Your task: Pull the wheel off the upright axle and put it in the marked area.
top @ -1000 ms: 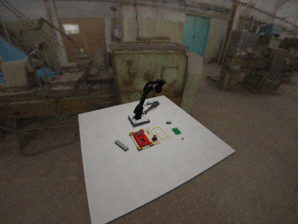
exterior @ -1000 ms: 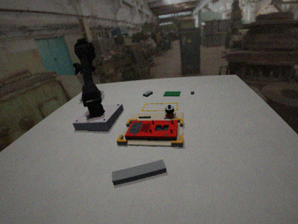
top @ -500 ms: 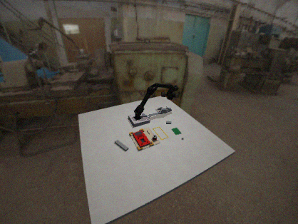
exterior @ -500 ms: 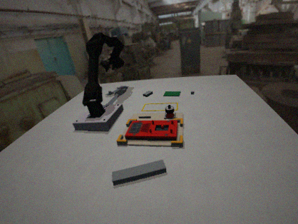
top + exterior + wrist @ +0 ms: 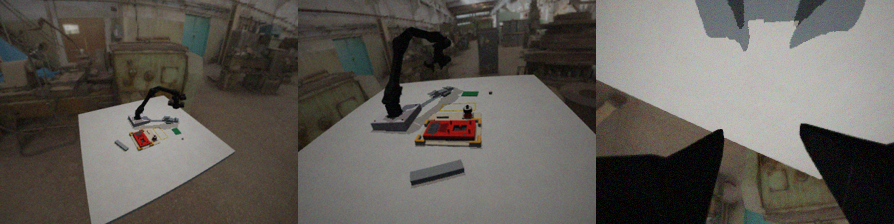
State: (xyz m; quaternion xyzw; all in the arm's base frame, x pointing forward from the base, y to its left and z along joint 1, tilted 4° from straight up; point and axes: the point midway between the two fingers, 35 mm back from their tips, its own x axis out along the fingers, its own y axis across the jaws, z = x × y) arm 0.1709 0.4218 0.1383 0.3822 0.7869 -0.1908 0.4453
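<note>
Right now the black wheel is 210 mm ahead of my gripper tip, 440 mm to the right of it and 90 mm below it. From my gripper tip the other things lie so: grey bar: 110 mm ahead, 760 mm to the right, 120 mm below; then green plate: 220 mm ahead, 170 mm to the right, 130 mm below.
</note>
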